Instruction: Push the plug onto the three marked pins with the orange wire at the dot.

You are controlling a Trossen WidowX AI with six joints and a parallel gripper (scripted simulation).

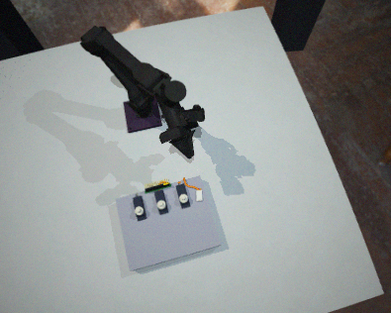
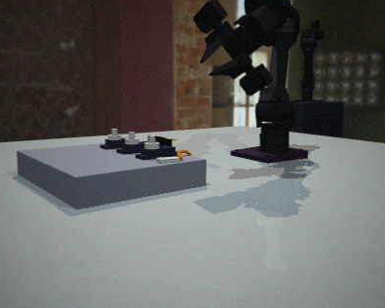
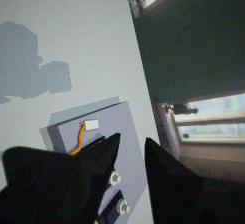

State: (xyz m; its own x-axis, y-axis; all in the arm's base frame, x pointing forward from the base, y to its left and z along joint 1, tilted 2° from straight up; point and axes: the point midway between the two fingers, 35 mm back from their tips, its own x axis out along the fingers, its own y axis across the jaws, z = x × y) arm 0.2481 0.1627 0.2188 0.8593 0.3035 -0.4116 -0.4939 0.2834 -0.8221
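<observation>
Right now my gripper tip is 140 mm above the yellow band, 90 mm to the left of it and 40 mm short of it. The rest, counted from my gripper tip: grey printed holder (200 mm ahead, 190 mm below, 90 mm to the right).
</observation>
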